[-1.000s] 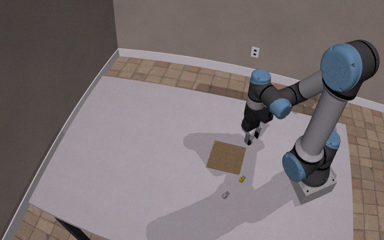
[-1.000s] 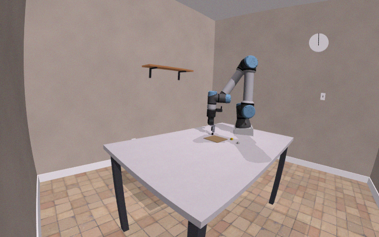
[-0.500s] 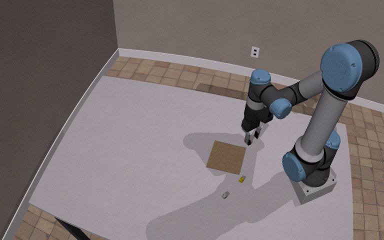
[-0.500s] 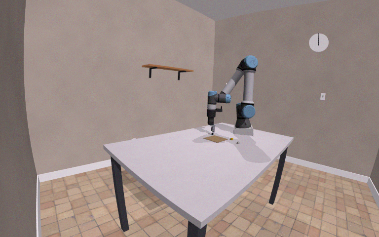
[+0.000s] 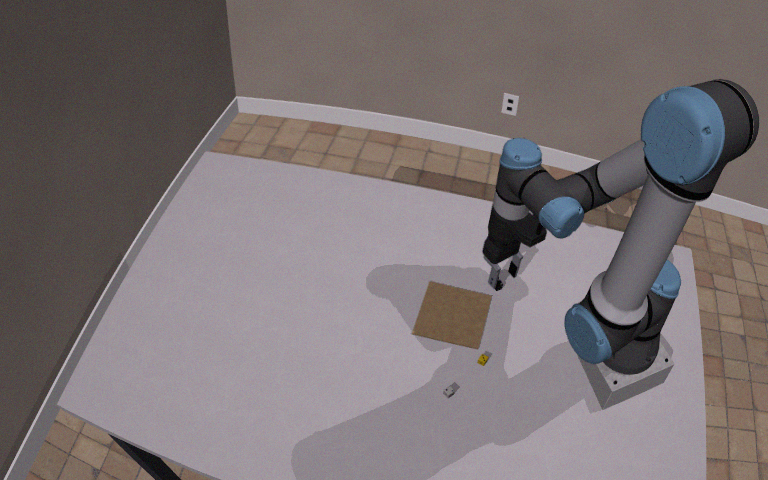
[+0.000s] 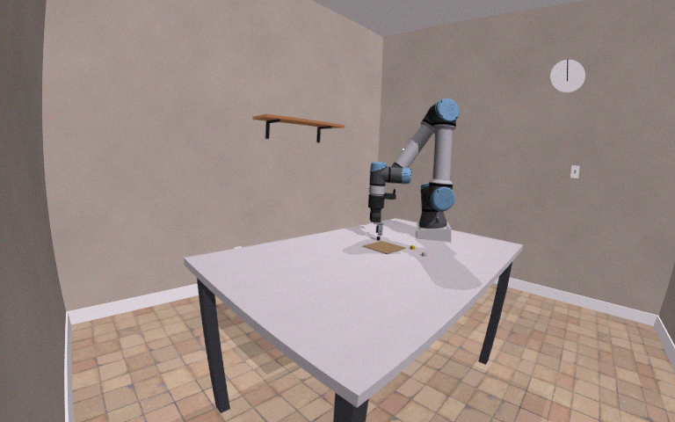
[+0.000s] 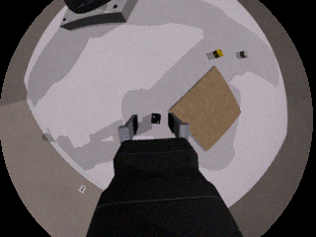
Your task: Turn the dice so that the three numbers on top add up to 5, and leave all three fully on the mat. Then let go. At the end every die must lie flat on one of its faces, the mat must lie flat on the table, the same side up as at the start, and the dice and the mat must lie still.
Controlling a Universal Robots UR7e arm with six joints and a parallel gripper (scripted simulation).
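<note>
The black die is 40 mm below my hand and 10 mm ahead of it. From my hand the other things lie so: mat (100 mm to the left, 80 mm ahead, 40 mm below); white die (290 mm to the left, 40 mm below, 40 mm ahead); yellow die (200 mm to the left, 40 mm below, 10 mm behind).
</note>
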